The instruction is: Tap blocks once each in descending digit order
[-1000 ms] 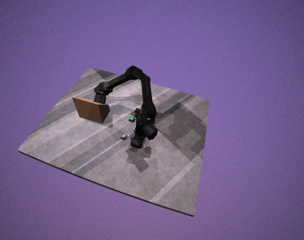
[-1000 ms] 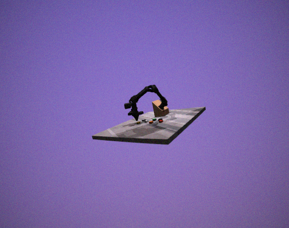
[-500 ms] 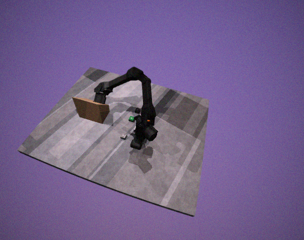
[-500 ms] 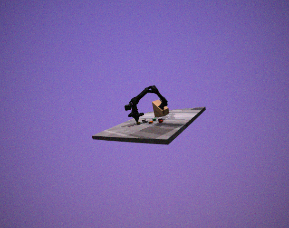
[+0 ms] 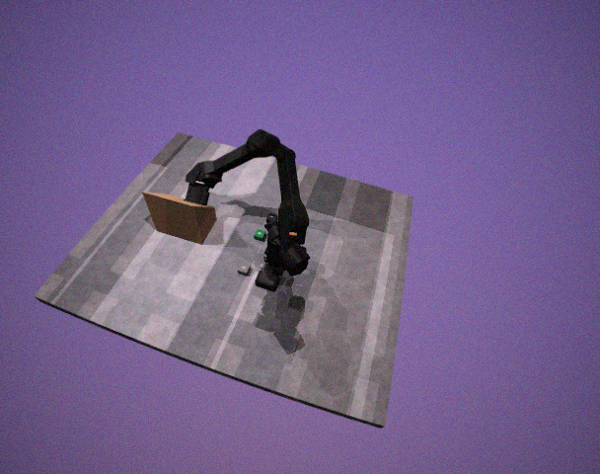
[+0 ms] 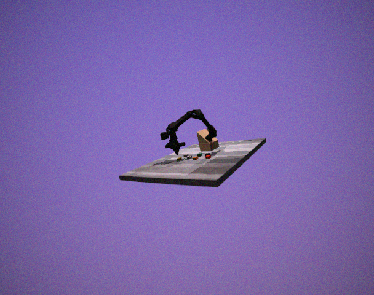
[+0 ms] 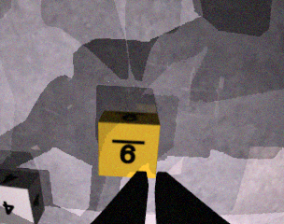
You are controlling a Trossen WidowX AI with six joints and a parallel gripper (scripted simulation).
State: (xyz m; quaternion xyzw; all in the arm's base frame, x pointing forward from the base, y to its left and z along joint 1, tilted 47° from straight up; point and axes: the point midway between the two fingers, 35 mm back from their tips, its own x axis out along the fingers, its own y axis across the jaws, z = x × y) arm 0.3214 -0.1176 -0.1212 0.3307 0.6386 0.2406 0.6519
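Right now my gripper tip is 1 cm to the right of the yellow block and 4 cm above it. From my gripper tip the other things lie so: orange block (1 cm ahead, 18 cm to the left, 4 cm below); white block (4 cm behind, 9 cm to the left, 4 cm below); grey block (11 cm behind, 2 cm to the left, 4 cm below).
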